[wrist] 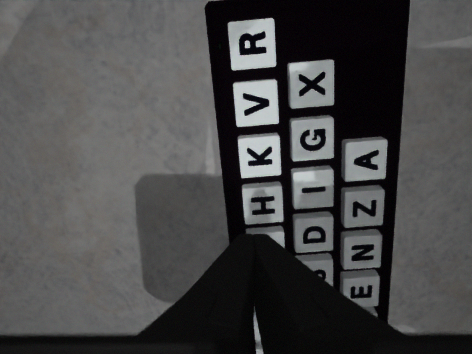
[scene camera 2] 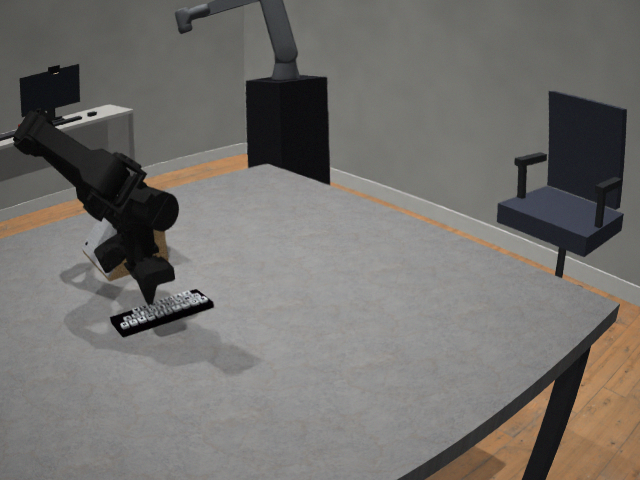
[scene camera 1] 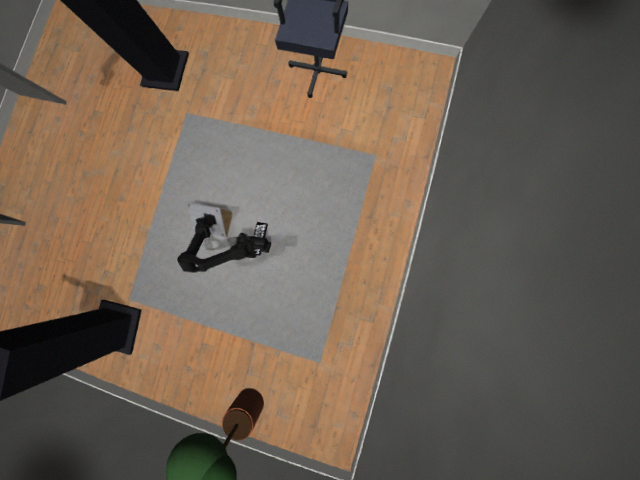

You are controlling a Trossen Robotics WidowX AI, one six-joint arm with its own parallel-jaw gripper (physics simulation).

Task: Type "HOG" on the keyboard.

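Observation:
A black keyboard with white letter keys lies on the table. In the wrist view, its key rows run up and down the picture. The H key is in the left row, and the G key is higher up in the middle row. The O key does not show in the wrist view. My gripper is shut and empty, pointing down. Its tips cover most of the key just below H in that view, hiding its letter. I cannot tell if they touch it.
The grey table bears a wedge-shaped stand with a white plate, beside the arm. An office chair and a black pedestal stand beyond the table.

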